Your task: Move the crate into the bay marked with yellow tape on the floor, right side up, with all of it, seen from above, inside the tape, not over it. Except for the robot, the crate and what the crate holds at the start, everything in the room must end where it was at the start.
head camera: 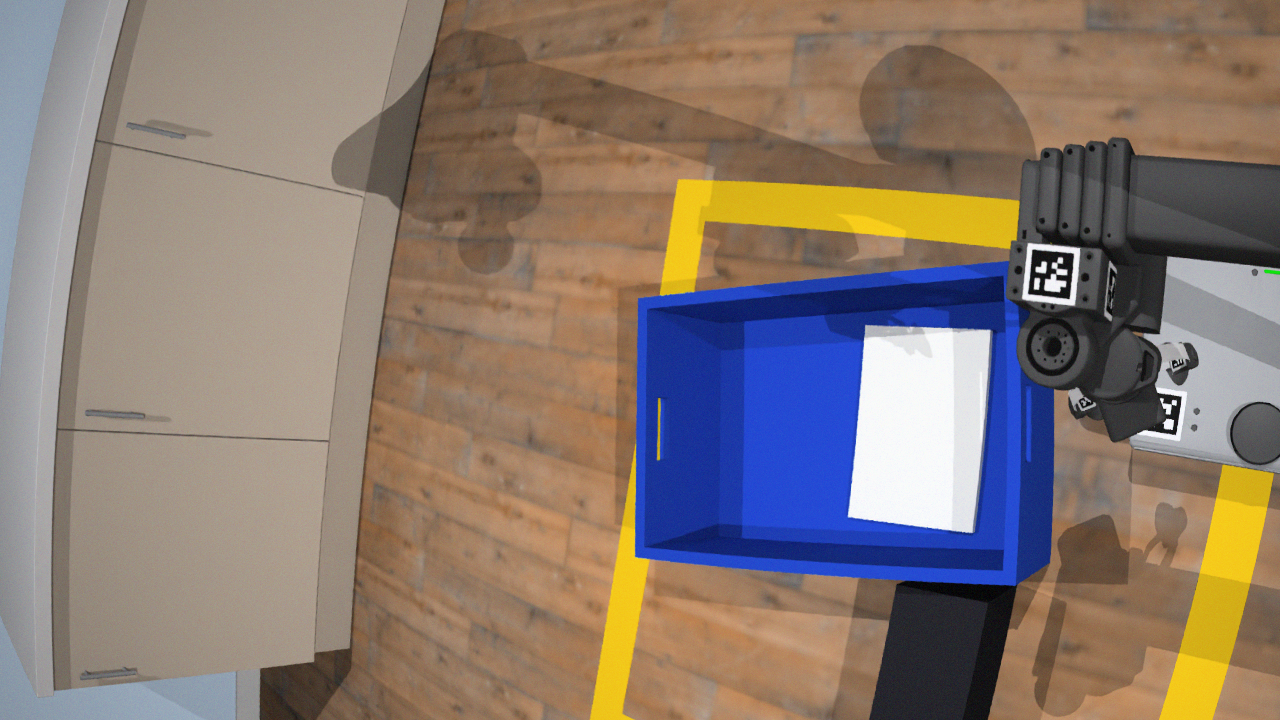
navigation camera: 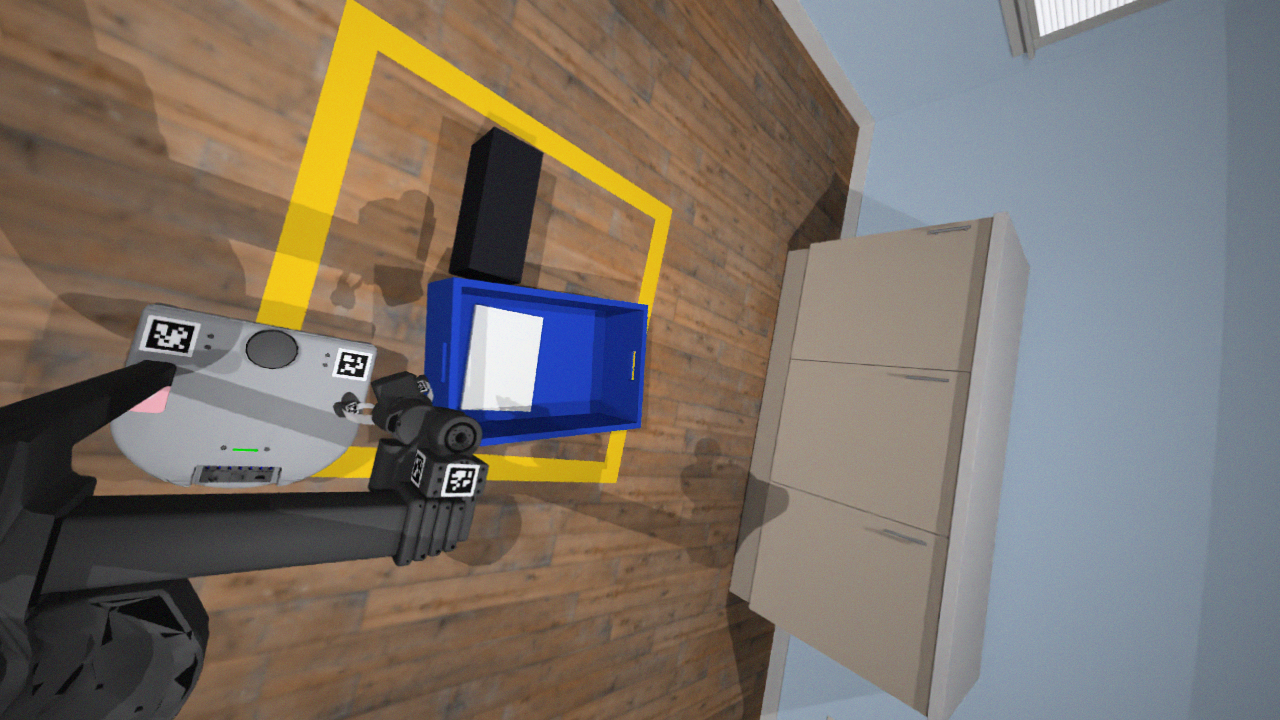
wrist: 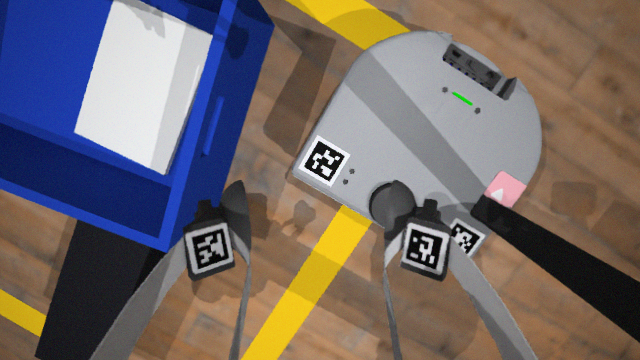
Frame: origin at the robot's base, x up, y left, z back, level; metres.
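Seen in the pictures: robot's base at its link origin: (head camera: 1256, 430) (navigation camera: 271, 347).
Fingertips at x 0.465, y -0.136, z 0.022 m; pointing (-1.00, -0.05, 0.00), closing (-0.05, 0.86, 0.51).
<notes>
Offsets run from my fingertips to a thing's middle. "*": to the spot under its first point.
The blue crate @(dy -0.463, dx -0.355, dz -0.112 m) (head camera: 787, 420) (navigation camera: 572, 358) (wrist: 40, 75) stands upright with a white box @(dy -0.376, dx -0.440, dz -0.095 m) (head camera: 917, 420) (navigation camera: 505, 358) (wrist: 135, 85) inside, at its end near my base. Most of the crate lies within the yellow tape (head camera: 769, 197) (navigation camera: 313, 197) (wrist: 310, 285). Its cabinet-side end overlaps the tape strip there in the head and navigation views, and yellow shows through that end's handle slot. My gripper (head camera: 1130, 380) (navigation camera: 386, 396) (wrist: 317, 205) is open and empty, beside the crate's end near my base, above the floor and the base's edge.
A black block @(dy -0.240, dx -0.385, dz -0.484 m) (head camera: 935, 653) (navigation camera: 496, 205) (wrist: 85, 290) lies inside the tape, close against the crate's long side; contact is unclear. My base (navigation camera: 268, 402) (wrist: 400, 125) covers part of the tape opposite the cabinet @(* dy -1.757, dx +0.075, dz -0.070 m) (head camera: 205, 295) (navigation camera: 877, 429). Beyond the cabinet is a blue wall (navigation camera: 1109, 313).
</notes>
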